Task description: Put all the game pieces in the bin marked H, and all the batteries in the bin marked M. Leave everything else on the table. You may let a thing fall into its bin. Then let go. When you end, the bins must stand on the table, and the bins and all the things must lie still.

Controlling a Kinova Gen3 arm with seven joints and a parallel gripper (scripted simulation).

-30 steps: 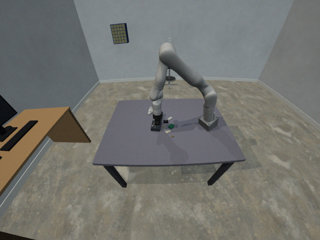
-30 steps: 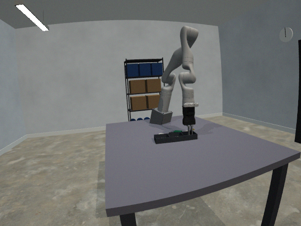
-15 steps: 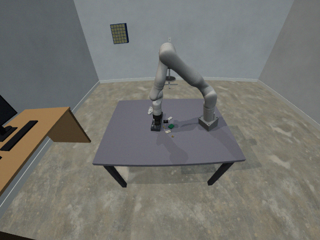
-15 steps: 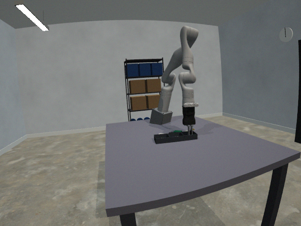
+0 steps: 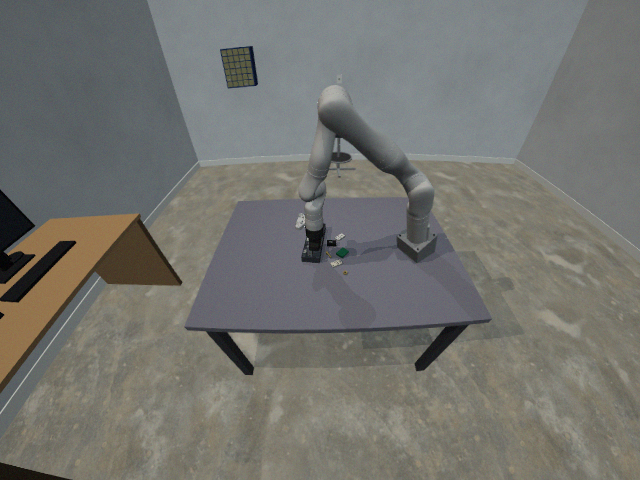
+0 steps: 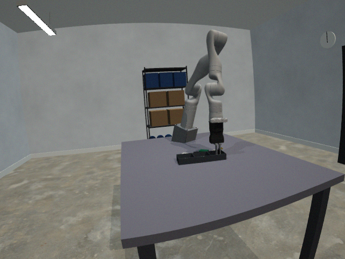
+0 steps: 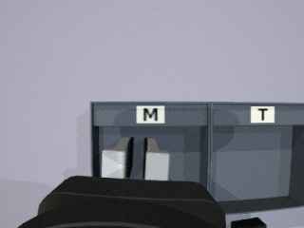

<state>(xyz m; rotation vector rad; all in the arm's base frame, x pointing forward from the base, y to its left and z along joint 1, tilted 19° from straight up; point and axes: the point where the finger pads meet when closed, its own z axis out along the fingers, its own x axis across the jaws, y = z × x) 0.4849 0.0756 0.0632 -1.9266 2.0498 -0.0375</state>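
Right now my hand is 12 cm past the cream domino, 3 cm to the right of it and 3 cm above it. Round my hand: yellow bolt (8 cm behind, 3 cm to the right, 3 cm below); dark divided bin (9 cm to the right, 2 cm below); black 9-volt battery (10 cm behind, 10 cm to the right, 3 cm below).
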